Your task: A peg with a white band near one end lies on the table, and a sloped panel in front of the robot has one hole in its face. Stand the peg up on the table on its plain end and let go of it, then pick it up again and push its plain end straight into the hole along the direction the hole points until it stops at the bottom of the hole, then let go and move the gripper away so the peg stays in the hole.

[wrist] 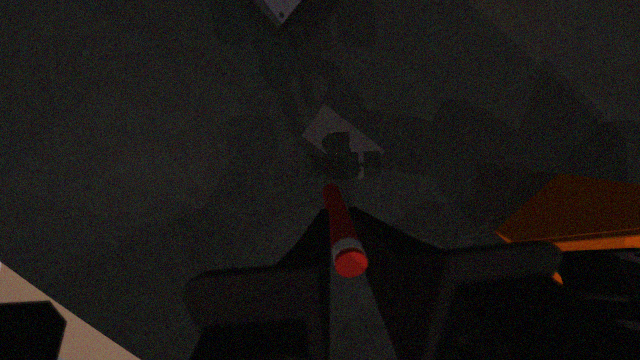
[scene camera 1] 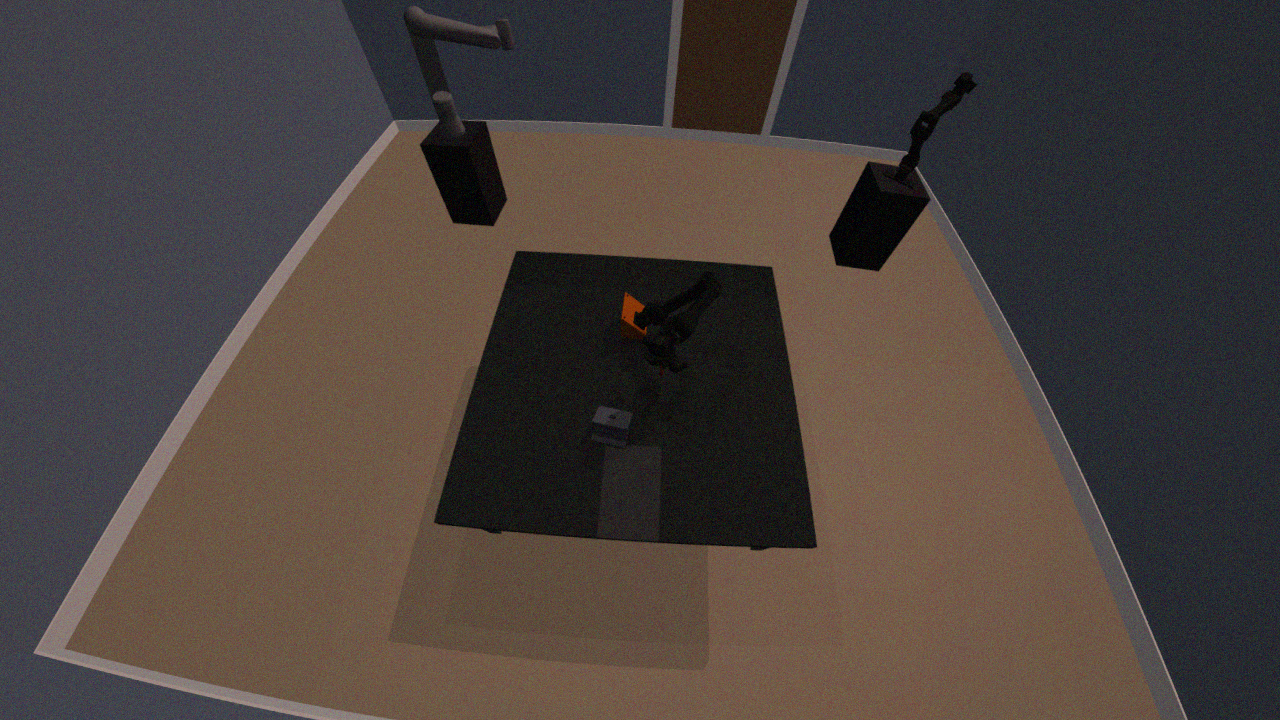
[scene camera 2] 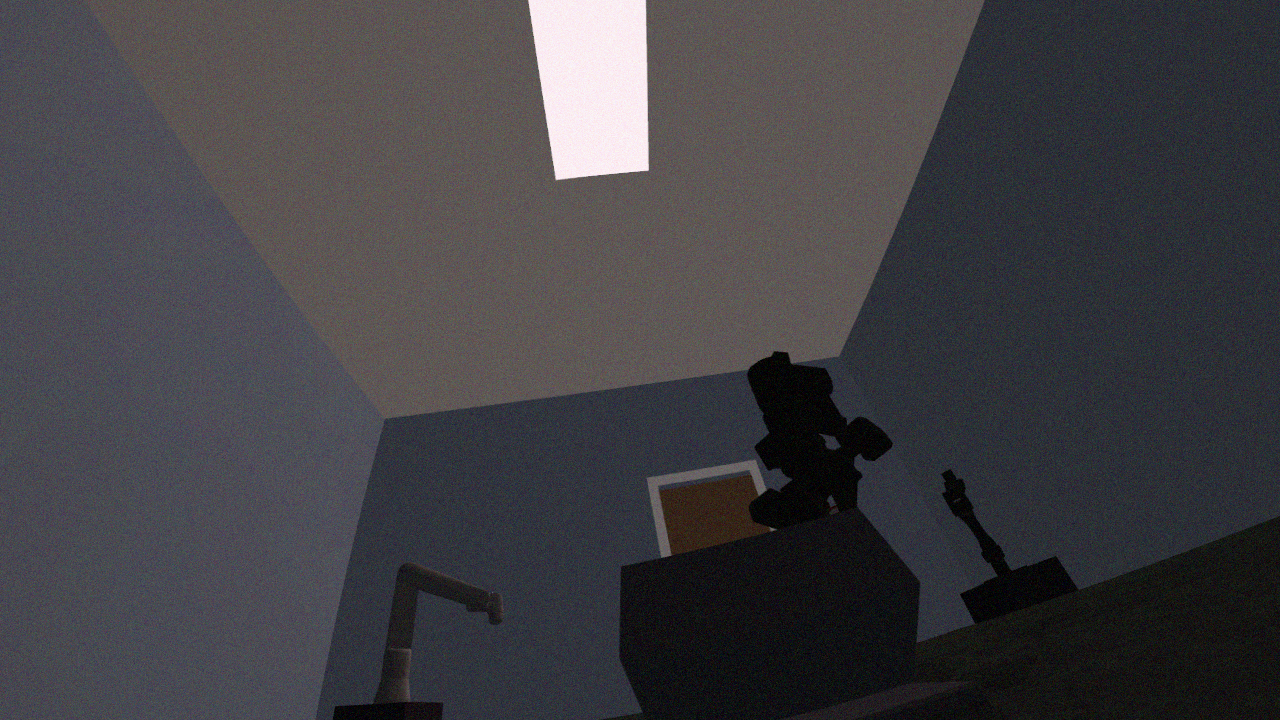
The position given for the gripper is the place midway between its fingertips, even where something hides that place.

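Red peg held by the gripper (scene camera 2: 849, 538). Grey sloped panel (scene camera 1: 603, 426). Gripper also visible (wrist: 337, 214).
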